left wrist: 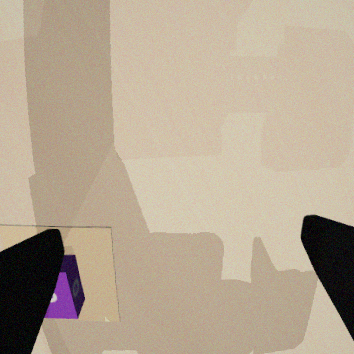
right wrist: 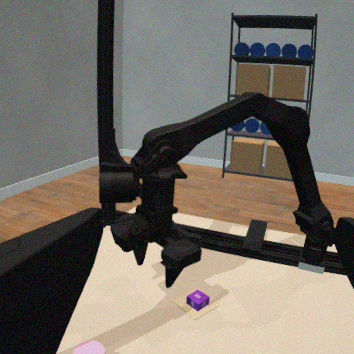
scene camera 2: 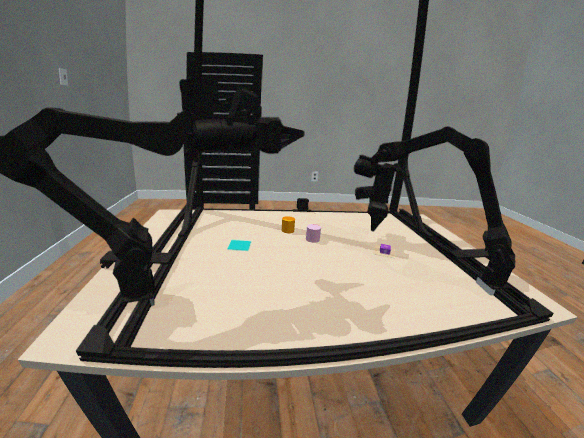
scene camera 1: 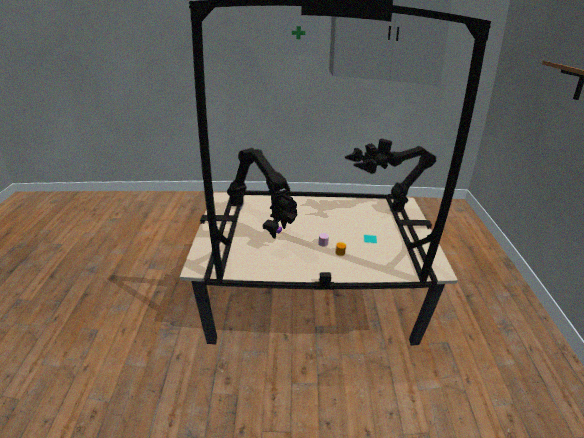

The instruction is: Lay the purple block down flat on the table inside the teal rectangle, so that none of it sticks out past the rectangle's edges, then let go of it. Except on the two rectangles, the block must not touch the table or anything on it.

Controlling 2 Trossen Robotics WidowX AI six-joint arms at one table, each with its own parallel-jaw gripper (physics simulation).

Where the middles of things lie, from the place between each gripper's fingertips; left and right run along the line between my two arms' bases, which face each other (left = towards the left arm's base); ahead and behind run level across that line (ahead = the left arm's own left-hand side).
Labels:
The purple block (left wrist: 67,299) is 100 mm behind my right hand, 330 mm to the left of it and 330 mm below it. From my right hand the other things lie so: cream rectangle (left wrist: 92,245) (100 mm behind, 330 mm to the left, 340 mm below).
Now: left hand 90 mm short of the purple block, 40 mm above it and 10 mm to the right of it. The rest, counted from my left hand: cream rectangle: 90 mm ahead, 50 mm below, 20 mm to the left.

